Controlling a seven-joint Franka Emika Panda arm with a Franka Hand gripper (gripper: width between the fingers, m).
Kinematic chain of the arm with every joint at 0, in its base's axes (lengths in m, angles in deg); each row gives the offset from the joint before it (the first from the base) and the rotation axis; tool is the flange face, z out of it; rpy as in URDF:
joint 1: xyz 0 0 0.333 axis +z
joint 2: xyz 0 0 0 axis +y
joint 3: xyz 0 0 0.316 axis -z
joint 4: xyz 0.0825 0 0 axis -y
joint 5: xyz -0.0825 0 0.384 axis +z
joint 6: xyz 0 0 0 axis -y
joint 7: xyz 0.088 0 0 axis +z
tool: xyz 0 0 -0.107 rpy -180 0 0
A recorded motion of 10 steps. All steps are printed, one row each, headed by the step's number.
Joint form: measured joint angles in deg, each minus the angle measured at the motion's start. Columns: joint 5, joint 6, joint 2, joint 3, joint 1, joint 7, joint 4.
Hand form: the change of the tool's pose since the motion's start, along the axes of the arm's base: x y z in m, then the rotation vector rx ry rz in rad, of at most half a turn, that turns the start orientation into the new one. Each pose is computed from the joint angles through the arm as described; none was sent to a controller.
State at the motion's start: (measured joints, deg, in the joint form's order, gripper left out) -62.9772 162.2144 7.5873 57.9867 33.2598 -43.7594 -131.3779
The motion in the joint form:
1: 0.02 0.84 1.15 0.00 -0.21 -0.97 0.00
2: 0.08 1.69 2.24 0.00 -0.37 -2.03 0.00
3: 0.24 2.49 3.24 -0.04 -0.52 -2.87 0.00
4: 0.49 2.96 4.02 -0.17 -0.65 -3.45 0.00
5: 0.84 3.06 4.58 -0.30 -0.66 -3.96 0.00
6: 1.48 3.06 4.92 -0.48 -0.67 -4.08 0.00
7: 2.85 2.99 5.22 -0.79 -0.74 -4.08 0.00
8: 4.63 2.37 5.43 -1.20 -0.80 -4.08 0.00
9: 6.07 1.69 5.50 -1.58 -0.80 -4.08 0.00
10: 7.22 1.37 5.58 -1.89 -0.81 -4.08 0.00
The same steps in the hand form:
1: 0.0003 -0.0002 -0.0057 0.0017 -0.0017 -0.0066
2: 0.0008 0.0001 -0.0110 0.0052 -0.0055 -0.0139
3: 0.0013 0.0005 -0.0159 0.0089 -0.0084 -0.0194
4: 0.0018 0.0012 -0.0199 0.0117 -0.0090 -0.0246
5: 0.0023 0.0022 -0.0231 0.0142 -0.0090 -0.0325
6: 0.0031 0.0033 -0.0249 0.0185 -0.0093 -0.0393
7: 0.0043 0.0044 -0.0263 0.0293 -0.0129 -0.0537
8: 0.0054 0.0052 -0.0278 0.0410 -0.0146 -0.0777
9: 0.0063 0.0064 -0.0287 0.0504 -0.0151 -0.0976
10: 0.0073 0.0077 -0.0294 0.0595 -0.0173 -0.1109

